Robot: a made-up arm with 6 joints.
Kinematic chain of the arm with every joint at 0, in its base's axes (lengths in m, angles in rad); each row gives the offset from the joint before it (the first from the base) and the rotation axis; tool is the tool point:
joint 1: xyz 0 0 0.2 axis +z
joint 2: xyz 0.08 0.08 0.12 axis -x
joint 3: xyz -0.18 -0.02 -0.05 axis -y
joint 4: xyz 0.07 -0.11 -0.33 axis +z
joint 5: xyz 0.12 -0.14 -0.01 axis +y
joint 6: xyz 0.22 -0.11 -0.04 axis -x
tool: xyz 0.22 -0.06 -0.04
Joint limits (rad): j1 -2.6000..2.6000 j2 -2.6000..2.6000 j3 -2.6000..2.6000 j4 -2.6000..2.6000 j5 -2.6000..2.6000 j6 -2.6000..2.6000
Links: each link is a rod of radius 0.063 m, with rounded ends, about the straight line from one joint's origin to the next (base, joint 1, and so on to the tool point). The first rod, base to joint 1, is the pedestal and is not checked.
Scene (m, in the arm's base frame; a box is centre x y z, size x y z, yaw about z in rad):
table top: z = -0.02
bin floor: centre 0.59 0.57 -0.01 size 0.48 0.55 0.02 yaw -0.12
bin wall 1: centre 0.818 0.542 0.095 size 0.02 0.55 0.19 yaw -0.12
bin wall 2: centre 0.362 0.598 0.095 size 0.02 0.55 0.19 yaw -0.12
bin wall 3: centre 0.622 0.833 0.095 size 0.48 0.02 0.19 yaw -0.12
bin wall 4: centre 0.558 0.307 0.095 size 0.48 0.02 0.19 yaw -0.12
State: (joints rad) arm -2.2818 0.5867 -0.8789 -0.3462 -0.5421 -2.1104
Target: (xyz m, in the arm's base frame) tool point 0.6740 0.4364 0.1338
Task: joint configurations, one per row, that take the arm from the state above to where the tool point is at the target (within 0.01 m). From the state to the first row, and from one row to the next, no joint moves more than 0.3 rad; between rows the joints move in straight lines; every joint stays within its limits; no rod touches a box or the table.
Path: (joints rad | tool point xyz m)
1: -2.3348 0.8327 -1.1658 -0.2117 -0.4915 -2.1659 | -0.4504 0.5089 0.2023
2: -2.3879 1.0786 -1.4526 -0.0772 -0.4409 -2.2214 | -0.2904 0.6565 0.3148
3: -2.4409 1.3246 -1.7394 0.0574 -0.3903 -2.2769 | -0.0586 0.7366 0.4364
4: -2.4939 1.5706 -2.0263 0.1919 -0.3397 -2.3325 | 0.2156 0.7191 0.5207
5: -2.5470 1.8165 -2.3132 0.3264 -0.2891 -2.3880 | 0.4799 0.6064 0.5234
6: -2.6000 2.0625 -2.6000 0.4609 -0.2386 -2.4435 | 0.6740 0.4364 0.4237
7: -2.6000 1.7939 -2.5783 0.4691 -0.2360 -2.3952 | 0.6558 0.4676 0.3897
8: -2.6000 1.5253 -2.5566 0.4773 -0.2335 -2.3470 | 0.6432 0.4890 0.3442
9: -2.6000 1.2567 -2.5349 0.4856 -0.2310 -2.2987 | 0.6381 0.4979 0.2909
10: -2.6000 0.9881 -2.5132 0.4938 -0.2285 -2.2505 | 0.6413 0.4922 0.2346
11: -2.6000 0.7196 -2.4915 0.5020 -0.2260 -2.2022 | 0.6535 0.4715 0.1805
12: -2.6000 0.4510 -2.4698 0.5102 -0.2235 -2.1539 | 0.6740 0.4364 0.1338

